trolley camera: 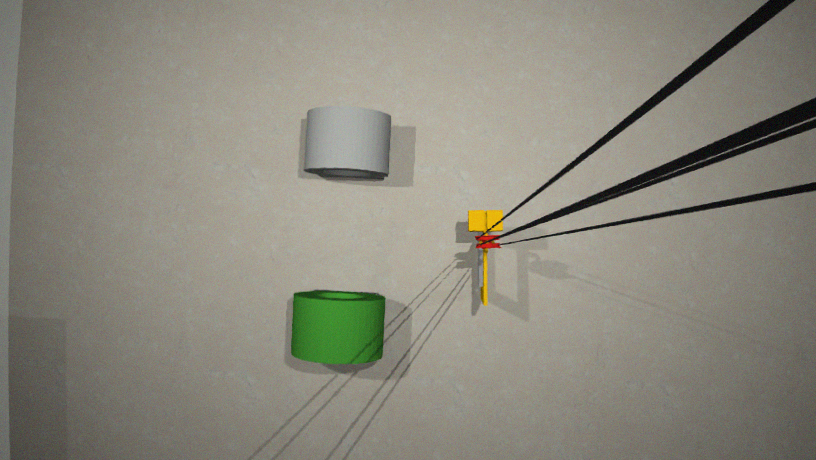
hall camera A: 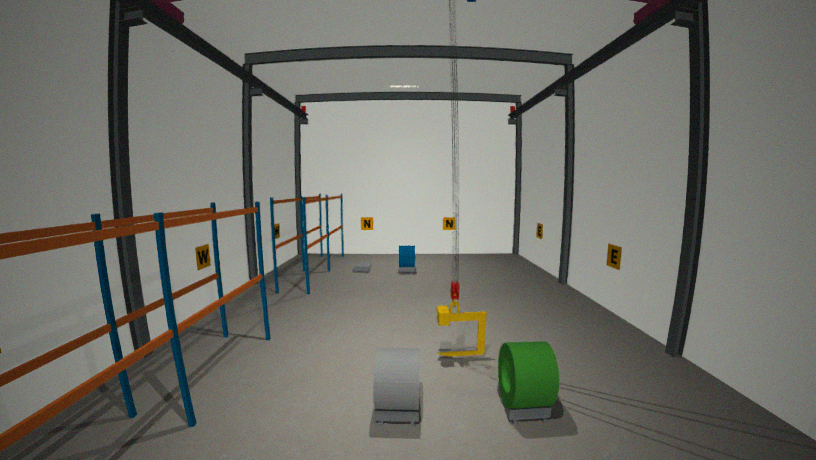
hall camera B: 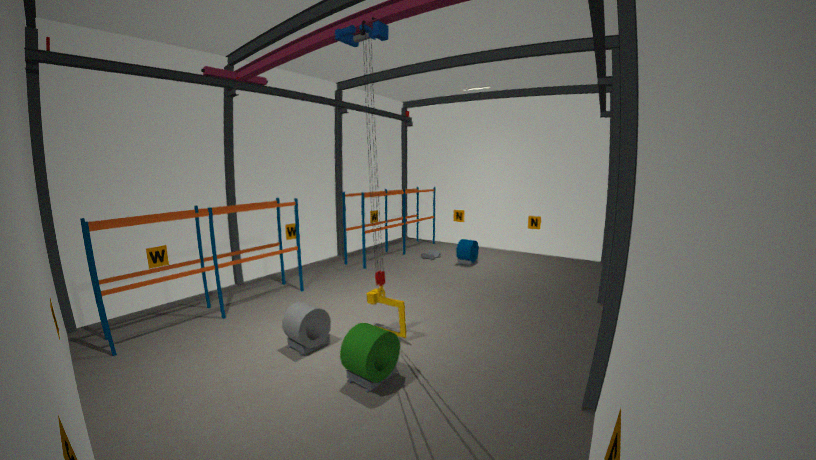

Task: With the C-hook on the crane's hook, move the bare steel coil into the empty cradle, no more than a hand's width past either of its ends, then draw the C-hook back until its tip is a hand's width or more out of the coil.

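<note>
The bare steel coil [hall camera A: 396,380] [hall camera B: 298,323] [trolley camera: 347,140] is light grey and sits on a low grey cradle, its bore facing the green coil's side. My C-hook [hall camera A: 481,334] [hall camera B: 402,318] [trolley camera: 485,277] is yellow and hangs upright and empty under the red hook block [hall camera A: 454,290] [hall camera B: 380,277]. Its lower arm is low over the floor and points left in hall camera A. In the trolley camera it is right of both coils, apart from them. The empty cradle [hall camera A: 361,267] [hall camera B: 430,255] lies far back near the N wall; it does not show in the trolley camera.
A green coil [hall camera A: 528,374] [hall camera B: 370,352] [trolley camera: 337,328] sits on a cradle across from the grey coil. A blue coil [hall camera A: 406,256] [hall camera B: 467,250] on a cradle stands right of the empty cradle. Blue-and-orange racks [hall camera A: 166,274] [hall camera B: 98,285] line the W wall.
</note>
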